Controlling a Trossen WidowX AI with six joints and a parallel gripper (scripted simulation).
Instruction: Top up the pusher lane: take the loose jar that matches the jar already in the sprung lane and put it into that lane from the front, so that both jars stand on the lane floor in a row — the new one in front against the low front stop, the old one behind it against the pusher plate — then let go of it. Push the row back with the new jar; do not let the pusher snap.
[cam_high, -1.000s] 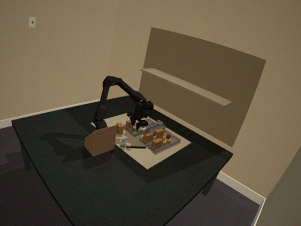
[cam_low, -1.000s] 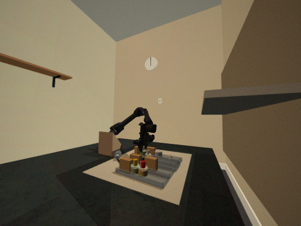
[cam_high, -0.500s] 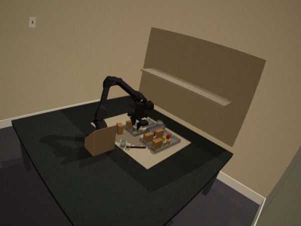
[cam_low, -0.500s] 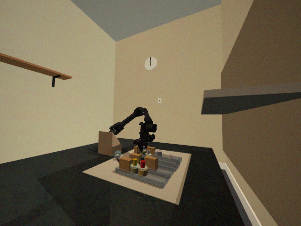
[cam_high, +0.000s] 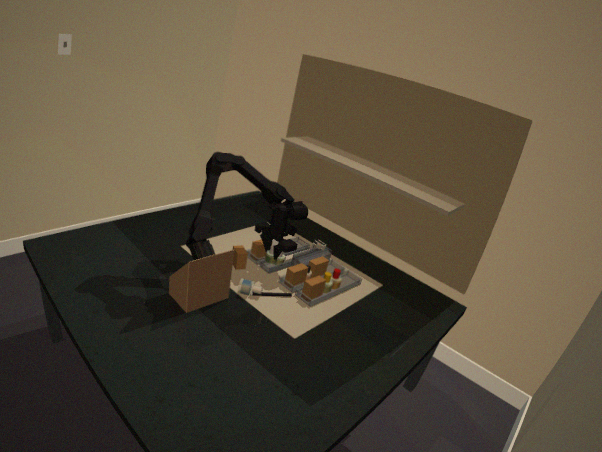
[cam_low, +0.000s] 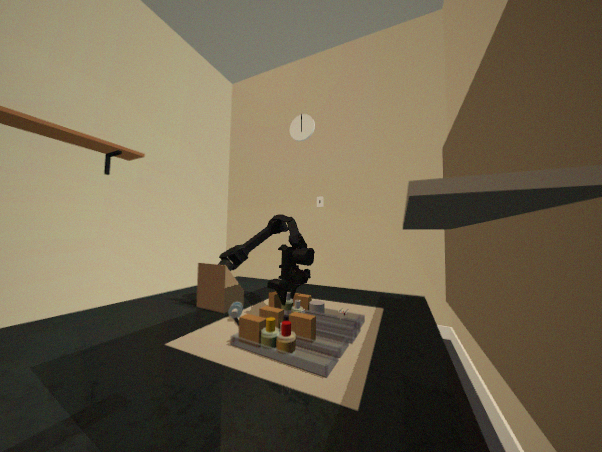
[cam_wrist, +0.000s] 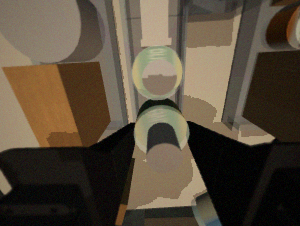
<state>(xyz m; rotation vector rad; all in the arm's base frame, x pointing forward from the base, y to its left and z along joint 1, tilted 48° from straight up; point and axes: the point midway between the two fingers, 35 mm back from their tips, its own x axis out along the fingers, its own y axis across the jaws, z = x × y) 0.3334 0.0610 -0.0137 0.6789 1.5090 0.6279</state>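
My gripper tip is now 9 cm short of the grey cylinder, 8 cm to the right of it and 3 cm above it. From my gripper tip the other things lie so: wall shelf (51 cm ahead, 31 cm above); black pen (14 cm to the right, 11 cm behind, 5 cm below).
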